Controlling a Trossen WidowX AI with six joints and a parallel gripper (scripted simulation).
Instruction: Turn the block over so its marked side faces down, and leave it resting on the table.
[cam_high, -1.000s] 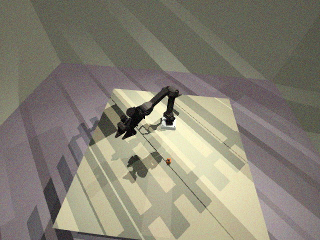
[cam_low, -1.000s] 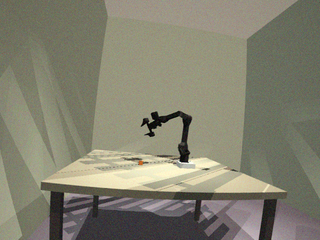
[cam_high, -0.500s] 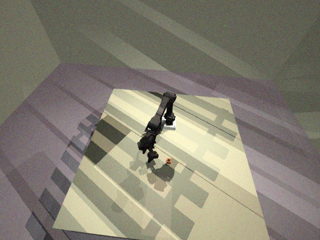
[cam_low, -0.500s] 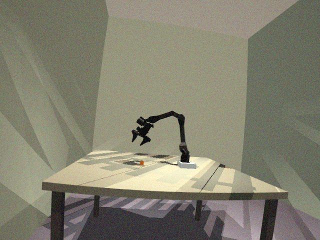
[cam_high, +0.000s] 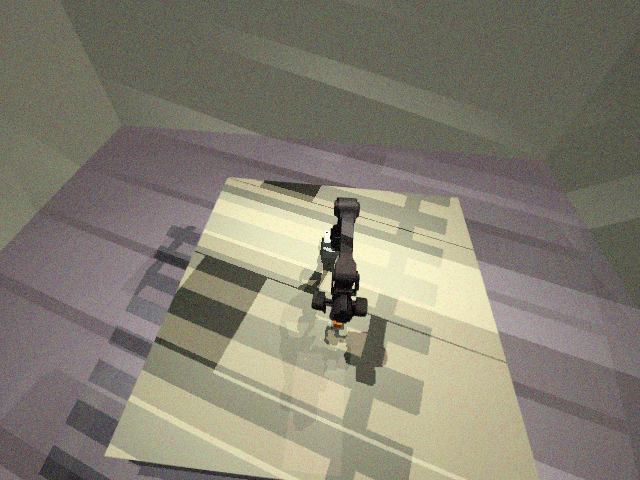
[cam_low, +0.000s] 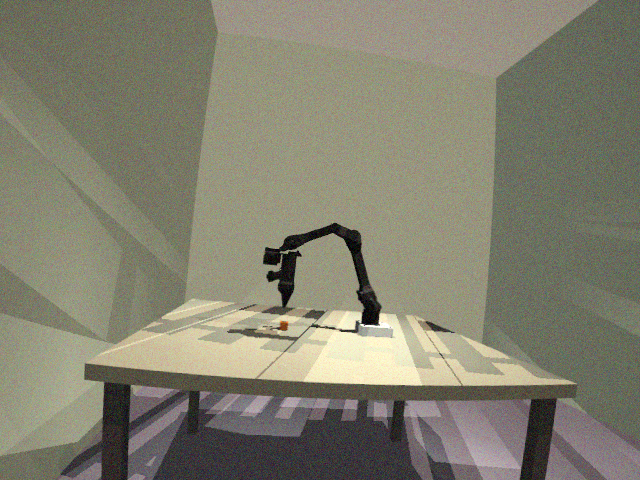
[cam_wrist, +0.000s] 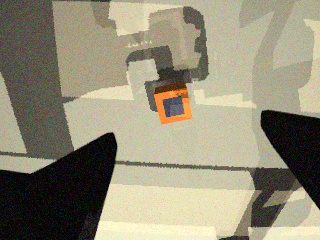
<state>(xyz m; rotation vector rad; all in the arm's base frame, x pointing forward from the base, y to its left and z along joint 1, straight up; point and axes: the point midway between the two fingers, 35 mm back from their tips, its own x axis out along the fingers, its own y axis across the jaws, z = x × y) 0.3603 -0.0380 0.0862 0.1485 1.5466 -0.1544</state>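
The orange block lies 1 cm to the left of my gripper tip and 7 cm below it.
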